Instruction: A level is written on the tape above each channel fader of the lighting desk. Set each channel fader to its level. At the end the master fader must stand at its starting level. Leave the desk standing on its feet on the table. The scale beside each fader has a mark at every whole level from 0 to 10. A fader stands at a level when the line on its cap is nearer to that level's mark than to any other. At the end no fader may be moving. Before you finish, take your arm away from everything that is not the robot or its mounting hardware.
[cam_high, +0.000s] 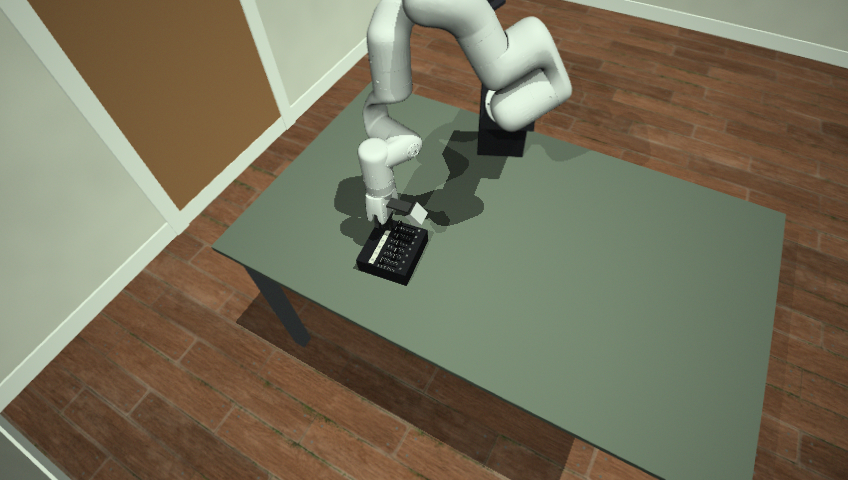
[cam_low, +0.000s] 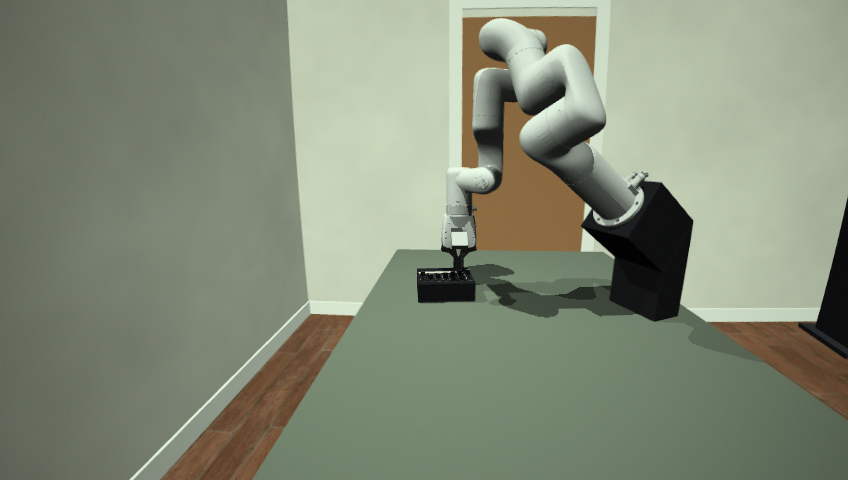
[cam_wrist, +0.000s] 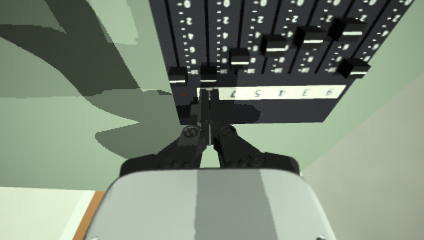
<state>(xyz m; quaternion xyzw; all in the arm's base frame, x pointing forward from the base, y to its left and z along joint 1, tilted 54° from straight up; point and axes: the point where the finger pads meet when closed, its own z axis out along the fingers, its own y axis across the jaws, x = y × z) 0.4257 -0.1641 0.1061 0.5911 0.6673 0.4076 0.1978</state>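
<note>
Now: hand 10 mm past the channel 6 cap, 30 mm to the right of it and 10 mm above it. Round my hand: master cap 30 mm behind, 20 mm to the left, 10 mm below.
</note>
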